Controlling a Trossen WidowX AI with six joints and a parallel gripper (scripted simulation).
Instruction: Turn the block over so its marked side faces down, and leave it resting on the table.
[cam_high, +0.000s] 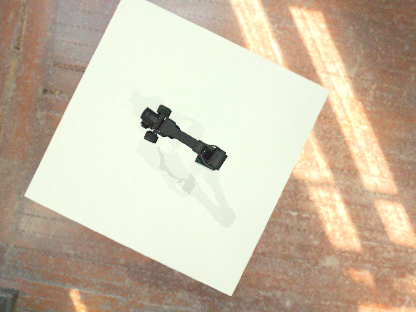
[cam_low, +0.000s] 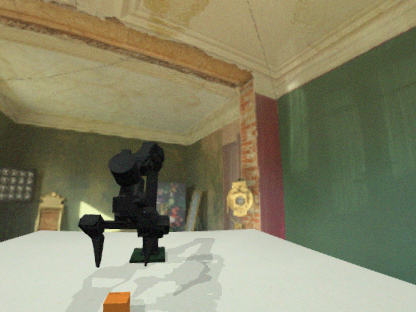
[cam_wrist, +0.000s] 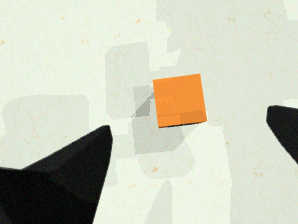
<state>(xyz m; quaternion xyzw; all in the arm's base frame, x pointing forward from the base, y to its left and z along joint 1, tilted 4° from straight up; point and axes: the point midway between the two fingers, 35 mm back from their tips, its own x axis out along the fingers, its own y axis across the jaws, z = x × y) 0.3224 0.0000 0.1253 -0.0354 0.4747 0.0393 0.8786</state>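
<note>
Now: the orange block 10 mm ahead of my gripper tip and 70 mm below it.
</note>
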